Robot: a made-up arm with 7 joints.
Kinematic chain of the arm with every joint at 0, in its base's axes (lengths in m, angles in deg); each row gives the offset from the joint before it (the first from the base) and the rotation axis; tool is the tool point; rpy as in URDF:
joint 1: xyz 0 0 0.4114 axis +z
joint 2: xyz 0 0 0 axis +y
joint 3: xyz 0 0 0.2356 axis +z
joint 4: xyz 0.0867 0 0 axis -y
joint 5: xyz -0.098 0 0.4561 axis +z
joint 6: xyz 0 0 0 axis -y
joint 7: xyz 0.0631 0 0 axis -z
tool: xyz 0 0 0 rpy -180 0 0
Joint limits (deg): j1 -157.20..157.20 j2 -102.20..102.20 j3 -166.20..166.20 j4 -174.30..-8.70 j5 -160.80..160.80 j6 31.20..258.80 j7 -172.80..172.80
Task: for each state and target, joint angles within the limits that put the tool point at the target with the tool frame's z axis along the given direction. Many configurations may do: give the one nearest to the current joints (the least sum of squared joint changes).
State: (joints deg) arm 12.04 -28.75 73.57 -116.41 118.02 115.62 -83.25
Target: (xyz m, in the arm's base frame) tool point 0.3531 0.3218 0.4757 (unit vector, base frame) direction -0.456 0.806 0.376
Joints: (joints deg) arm 2.46 -31.45 40.17 -146.44 130.95 76.98 -83.25
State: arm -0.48 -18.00 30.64 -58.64 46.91 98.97 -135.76
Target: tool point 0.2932 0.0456 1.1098 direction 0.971 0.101 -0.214
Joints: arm -25.31 -16.91 21.81 -61.09 13.59 123.17 -135.76
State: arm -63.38 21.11 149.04 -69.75 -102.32 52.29 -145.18
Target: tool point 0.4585 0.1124 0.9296 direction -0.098 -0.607 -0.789
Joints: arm -66.65 40.59 126.41 -75.88 -83.83 32.47 -145.18
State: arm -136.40 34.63 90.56 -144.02 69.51 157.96 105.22
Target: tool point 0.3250 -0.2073 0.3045 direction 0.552 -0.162 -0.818
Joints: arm -129.17 27.52 96.50 -156.35 61.15 195.84 105.22
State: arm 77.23 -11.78 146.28 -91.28 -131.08 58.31 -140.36
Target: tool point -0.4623 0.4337 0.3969 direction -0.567 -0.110 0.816
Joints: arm 25.99 -51.38 104.89 -109.77 -160.80 75.30 -140.36
